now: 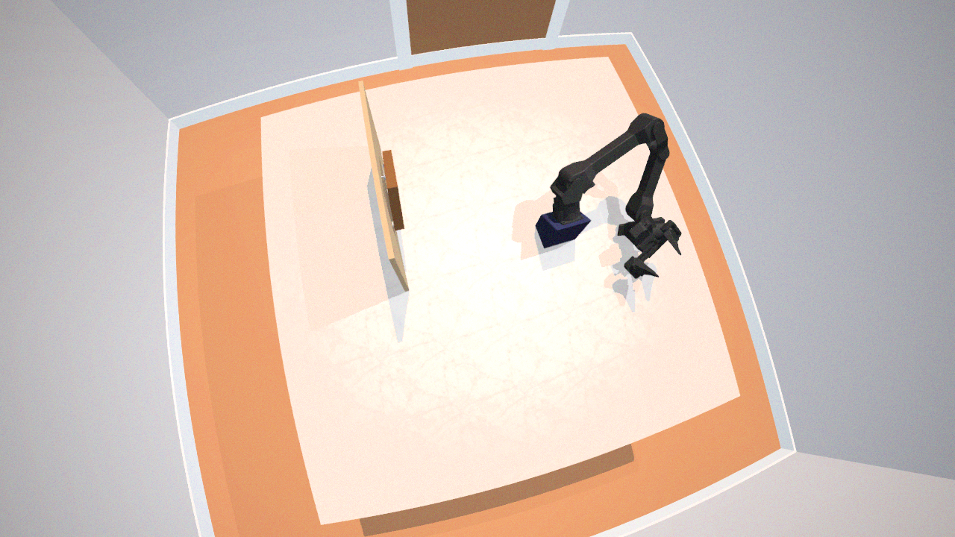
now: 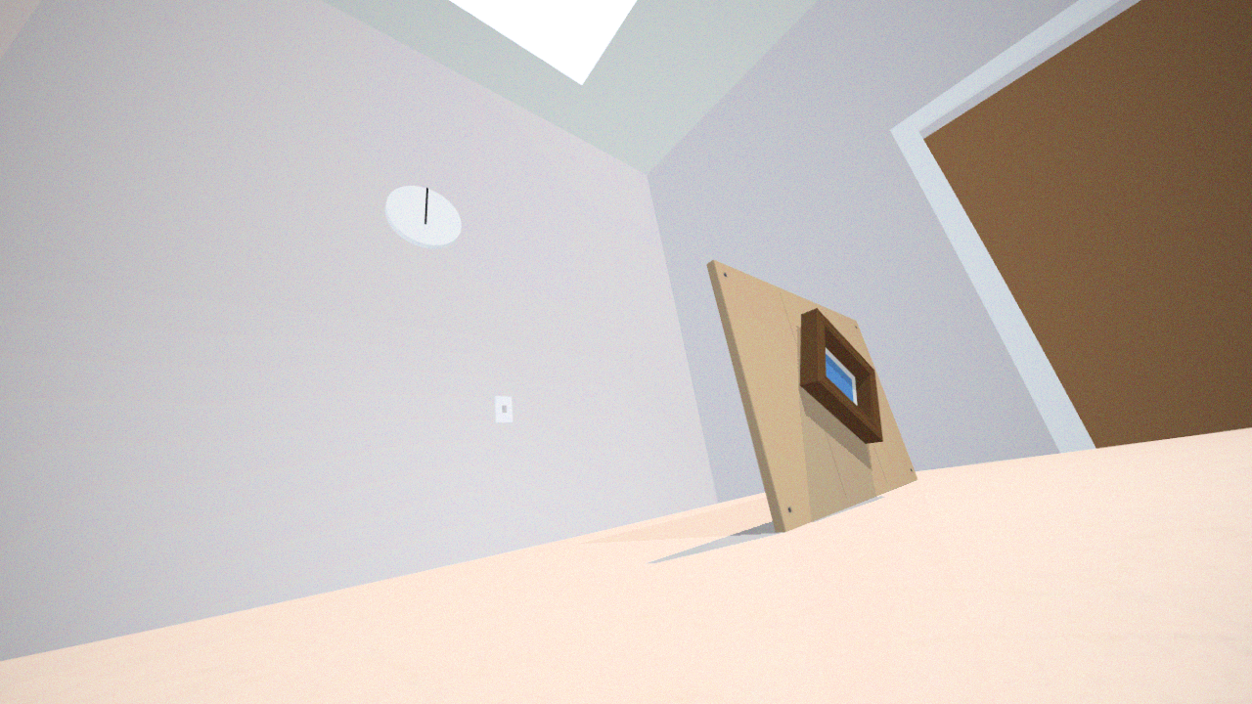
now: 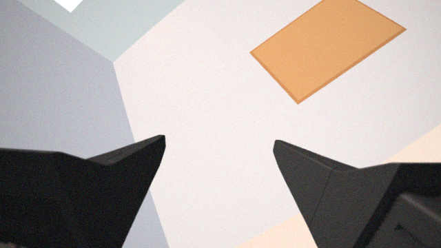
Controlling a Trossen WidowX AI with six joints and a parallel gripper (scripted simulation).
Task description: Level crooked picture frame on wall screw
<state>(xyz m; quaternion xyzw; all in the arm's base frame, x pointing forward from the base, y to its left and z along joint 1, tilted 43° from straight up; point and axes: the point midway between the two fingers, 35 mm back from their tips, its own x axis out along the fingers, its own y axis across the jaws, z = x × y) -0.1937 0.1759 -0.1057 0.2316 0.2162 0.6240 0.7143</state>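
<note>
The brown wooden picture frame is 610 mm ahead of my gripper tip, 430 mm to the right of it and 10 mm below it. Also, from my gripper tip: tan wall board 620 mm ahead, 440 mm to the right, 20 mm below.
</note>
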